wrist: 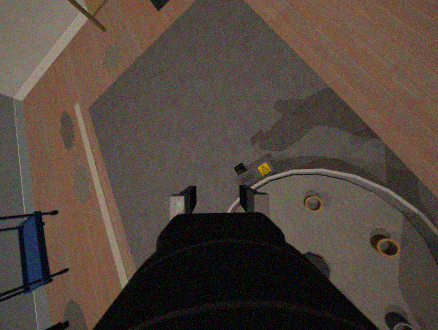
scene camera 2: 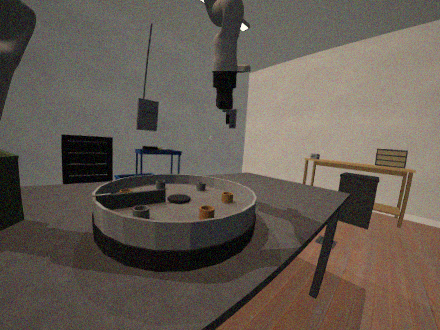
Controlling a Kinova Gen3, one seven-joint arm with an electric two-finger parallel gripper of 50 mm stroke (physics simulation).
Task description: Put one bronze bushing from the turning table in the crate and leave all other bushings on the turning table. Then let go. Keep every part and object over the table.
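Places are measured from the arm's base along level axes (x ahead, y down, z left), in millimetres.
Pixels of known places: gripper, fingertip midpoint: (wrist: 218, 194) (scene camera 2: 230, 125).
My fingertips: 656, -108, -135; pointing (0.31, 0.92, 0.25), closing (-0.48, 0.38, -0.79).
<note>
Behind a point stands the place of what it marks, as x, y, z.
The round turning table (scene camera 2: 172, 235) {340, 115, -330} (wrist: 320, 172) {610, 127, -288} has a raised grey rim. A bronze bushing (scene camera 2: 227, 198) {553, 114, -245} (wrist: 313, 197) {576, 103, -241} stands on its right part in the scene view; another bronze bushing (scene camera 2: 206, 213) {432, 109, -302} (wrist: 388, 255) {432, 103, -282} stands nearer the front rim. A third bronze-coloured piece (scene camera 2: 124, 191) {323, 109, -77} shows partly behind the divider. Grey bushings (scene camera 2: 141, 212) {320, 106, -241} (scene camera 2: 160, 185) {448, 114, -31} (scene camera 2: 201, 186) {566, 112, -107} also stand on it. My gripper (scene camera 2: 224, 108) (wrist: 218, 194) {656, -108, -135} is open and empty, high above the table and off to the side of the bronze bushings. A dark green box (scene camera 2: 9, 190) {73, 98, -14}, partly cut off, may be the crate.
A straight dark divider (scene camera 2: 135, 200) {333, 112, -152} crosses part of the disc, near a dark hub (scene camera 2: 179, 199) {445, 121, -169}. A small unit with a yellow warning label (wrist: 264, 168) {685, 124, -194} sits beside the rim. The grey tabletop (scene camera 2: 300, 187) {1268, 182, -210} (wrist: 170, 125) {1020, 182, -6} ends at a corner. A blue stand and a wooden bench are beyond.
</note>
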